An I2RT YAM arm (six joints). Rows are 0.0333 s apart.
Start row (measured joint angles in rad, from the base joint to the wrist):
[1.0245 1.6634 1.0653 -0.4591 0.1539 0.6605]
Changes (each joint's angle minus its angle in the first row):
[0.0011 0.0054 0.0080 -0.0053 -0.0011 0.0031]
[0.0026 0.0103 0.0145 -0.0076 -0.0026 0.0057]
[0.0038 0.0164 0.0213 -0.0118 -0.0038 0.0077]
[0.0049 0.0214 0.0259 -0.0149 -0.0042 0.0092]
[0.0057 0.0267 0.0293 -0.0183 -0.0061 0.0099]
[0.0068 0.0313 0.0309 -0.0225 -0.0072 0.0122]
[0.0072 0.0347 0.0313 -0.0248 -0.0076 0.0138]
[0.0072 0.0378 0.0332 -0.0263 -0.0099 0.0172]
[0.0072 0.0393 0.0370 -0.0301 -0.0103 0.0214]
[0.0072 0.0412 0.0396 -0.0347 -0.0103 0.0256]
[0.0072 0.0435 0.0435 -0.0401 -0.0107 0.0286]
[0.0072 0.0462 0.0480 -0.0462 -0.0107 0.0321]
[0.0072 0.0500 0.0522 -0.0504 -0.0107 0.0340]
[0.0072 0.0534 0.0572 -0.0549 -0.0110 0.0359]
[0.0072 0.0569 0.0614 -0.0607 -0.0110 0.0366]
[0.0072 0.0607 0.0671 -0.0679 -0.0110 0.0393]
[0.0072 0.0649 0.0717 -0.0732 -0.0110 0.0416]
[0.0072 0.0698 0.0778 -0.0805 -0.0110 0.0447]
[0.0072 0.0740 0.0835 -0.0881 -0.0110 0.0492]
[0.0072 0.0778 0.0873 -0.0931 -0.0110 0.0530]
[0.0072 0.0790 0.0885 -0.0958 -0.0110 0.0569]
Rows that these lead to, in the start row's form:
[1.0256 1.6688 1.0733 -0.4644 0.1528 0.6636]
[1.0271 1.6737 1.0798 -0.4667 0.1513 0.6662]
[1.0283 1.6798 1.0866 -0.4709 0.1501 0.6682]
[1.0294 1.6848 1.0912 -0.4740 0.1497 0.6697]
[1.0302 1.6901 1.0946 -0.4774 0.1478 0.6704]
[1.0313 1.6947 1.0962 -0.4816 0.1467 0.6727]
[1.0317 1.6981 1.0966 -0.4839 0.1463 0.6743]
[1.0317 1.7012 1.0985 -0.4854 0.1440 0.6777]
[1.0317 1.7027 1.1023 -0.4892 0.1436 0.6819]
[1.0317 1.7046 1.1049 -0.4938 0.1436 0.6861]
[1.0317 1.7069 1.1088 -0.4992 0.1432 0.6891]
[1.0317 1.7096 1.1133 -0.5053 0.1432 0.6926]
[1.0317 1.7134 1.1175 -0.5095 0.1432 0.6945]
[1.0317 1.7168 1.1225 -0.5140 0.1429 0.6964]
[1.0317 1.7203 1.1267 -0.5198 0.1429 0.6971]
[1.0317 1.7241 1.1324 -0.5270 0.1429 0.6998]
[1.0317 1.7283 1.1370 -0.5323 0.1429 0.7021]
[1.0317 1.7332 1.1431 -0.5396 0.1429 0.7052]
[1.0317 1.7374 1.1488 -0.5472 0.1429 0.7097]
[1.0317 1.7412 1.1526 -0.5522 0.1429 0.7135]
[1.0317 1.7424 1.1538 -0.5549 0.1429 0.7174]

